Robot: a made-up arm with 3 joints. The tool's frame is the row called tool.
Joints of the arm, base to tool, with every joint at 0 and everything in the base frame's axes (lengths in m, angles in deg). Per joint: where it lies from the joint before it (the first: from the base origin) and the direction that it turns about. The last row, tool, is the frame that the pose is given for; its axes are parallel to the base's.
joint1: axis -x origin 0 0 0.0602
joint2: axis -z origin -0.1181 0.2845 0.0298
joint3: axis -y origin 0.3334 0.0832 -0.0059
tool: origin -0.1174 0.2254 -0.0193
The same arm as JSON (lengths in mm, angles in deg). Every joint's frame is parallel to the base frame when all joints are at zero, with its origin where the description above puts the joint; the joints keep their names.
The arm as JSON. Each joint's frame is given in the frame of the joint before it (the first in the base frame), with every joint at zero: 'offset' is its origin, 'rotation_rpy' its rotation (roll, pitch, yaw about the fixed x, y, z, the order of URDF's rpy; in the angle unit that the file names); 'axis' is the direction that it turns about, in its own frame. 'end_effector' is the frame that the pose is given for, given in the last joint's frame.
{"length_unit": "mm", "angle_unit": "deg", "chain": [
  {"id": "joint1", "offset": [0.0, 0.0, 60.2], "rotation_rpy": [0.0, 0.0, 0.0], "axis": "-x"},
  {"id": "joint2", "offset": [-118.1, 284.5, 29.8], "rotation_rpy": [0.0, 0.0, 0.0], "axis": "-z"},
  {"id": "joint3", "offset": [333.4, 83.2, -5.9], "rotation_rpy": [0.0, 0.0, 0.0], "axis": "-y"}
], "end_effector": {"offset": [-117.4, 225.4, -19.3], "rotation_rpy": [0.0, 0.0, 0.0]}}

